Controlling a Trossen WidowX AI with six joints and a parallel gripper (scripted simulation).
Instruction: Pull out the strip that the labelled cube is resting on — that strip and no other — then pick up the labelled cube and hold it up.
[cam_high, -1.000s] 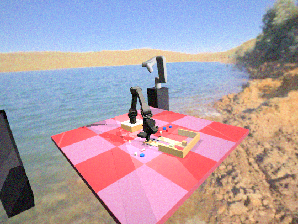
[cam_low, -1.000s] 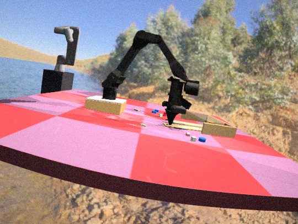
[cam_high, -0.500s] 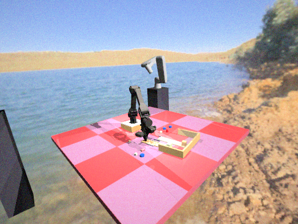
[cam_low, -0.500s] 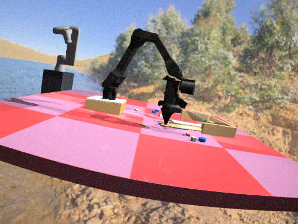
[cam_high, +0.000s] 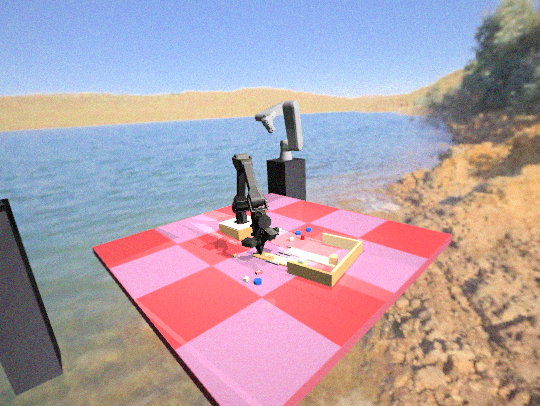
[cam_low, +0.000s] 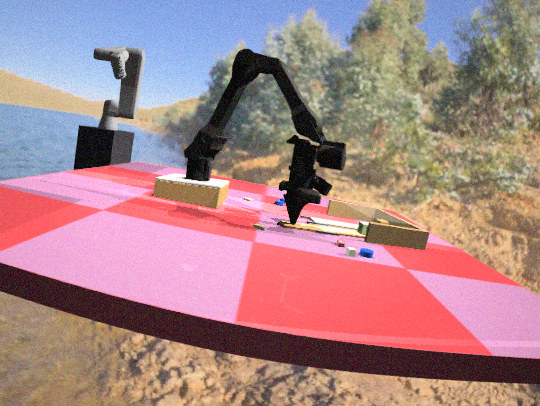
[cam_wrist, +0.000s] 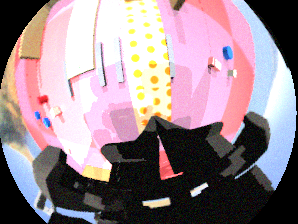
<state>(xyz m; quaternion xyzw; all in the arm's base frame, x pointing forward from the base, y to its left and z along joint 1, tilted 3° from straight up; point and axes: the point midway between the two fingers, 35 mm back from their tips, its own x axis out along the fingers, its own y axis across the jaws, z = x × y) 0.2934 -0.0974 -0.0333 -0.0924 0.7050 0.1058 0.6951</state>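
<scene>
Now: the labelled cube 200 mm ahead of my gripper tip, 60 mm to the left of it and 10 mm above it. The rest, counted from my gripper tip: pink block (120 mm ahead, 100 mm to the right).
</scene>
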